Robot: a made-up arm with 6 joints. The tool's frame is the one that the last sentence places.
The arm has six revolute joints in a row. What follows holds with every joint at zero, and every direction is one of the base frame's. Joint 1 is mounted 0.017 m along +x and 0.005 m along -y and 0.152 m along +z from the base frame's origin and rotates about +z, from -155.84 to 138.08 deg. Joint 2 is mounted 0.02 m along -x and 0.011 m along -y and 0.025 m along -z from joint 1 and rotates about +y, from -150.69 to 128.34 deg. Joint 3 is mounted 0.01 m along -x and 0.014 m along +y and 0.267 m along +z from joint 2 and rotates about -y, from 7.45 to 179.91 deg. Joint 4 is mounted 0.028 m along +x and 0.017 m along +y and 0.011 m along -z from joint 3 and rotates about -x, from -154.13 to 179.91 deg. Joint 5 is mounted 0.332 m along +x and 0.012 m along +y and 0.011 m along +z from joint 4 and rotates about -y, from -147.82 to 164.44 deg. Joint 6 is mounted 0.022 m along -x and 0.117 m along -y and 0.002 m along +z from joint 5 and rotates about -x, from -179.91 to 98.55 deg. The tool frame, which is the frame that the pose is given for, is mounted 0.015 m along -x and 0.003 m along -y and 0.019 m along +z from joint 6; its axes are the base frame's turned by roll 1.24, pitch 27.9 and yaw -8.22 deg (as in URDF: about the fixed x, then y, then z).
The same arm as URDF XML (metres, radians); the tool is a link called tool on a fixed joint. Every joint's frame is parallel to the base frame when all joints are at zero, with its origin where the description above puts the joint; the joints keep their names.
<robot name="arm">
<link name="base_link"/>
<link name="link1"/>
<link name="link2"/>
<link name="link3"/>
<link name="link4"/>
<link name="link5"/>
<link name="link6"/>
<link name="tool"/>
<joint name="joint 1" type="revolute"><parent link="base_link"/><child link="link1"/><origin xyz="0.017 -0.005 0.152" rpy="0 0 0"/><axis xyz="0 0 1"/><limit lower="-2.7199" upper="2.41"/></joint>
<joint name="joint 2" type="revolute"><parent link="link1"/><child link="link2"/><origin xyz="-0.02 -0.011 -0.025" rpy="0 0 0"/><axis xyz="0 1 0"/><limit lower="-2.63" upper="2.24"/></joint>
<joint name="joint 3" type="revolute"><parent link="link2"/><child link="link3"/><origin xyz="-0.01 0.014 0.267" rpy="0 0 0"/><axis xyz="0 -1 0"/><limit lower="0.13" upper="3.14"/></joint>
<joint name="joint 4" type="revolute"><parent link="link3"/><child link="link4"/><origin xyz="0.028 0.017 -0.011" rpy="0 0 0"/><axis xyz="-1 0 0"/><limit lower="-2.6901" upper="3.14"/></joint>
<joint name="joint 5" type="revolute"><parent link="link4"/><child link="link5"/><origin xyz="0.332 0.012 0.011" rpy="0 0 0"/><axis xyz="0 -1 0"/><limit lower="-2.5799" upper="2.87"/></joint>
<joint name="joint 6" type="revolute"><parent link="link5"/><child link="link6"/><origin xyz="-0.022 -0.117 0.002" rpy="0 0 0"/><axis xyz="-1 0 0"/><limit lower="-3.14" upper="1.72"/></joint>
<joint name="tool_fixed" type="fixed"><parent link="link6"/><child link="tool"/><origin xyz="-0.015 -0.003 0.019" rpy="0.0216 0.4869 -0.1435"/></joint>
</robot>

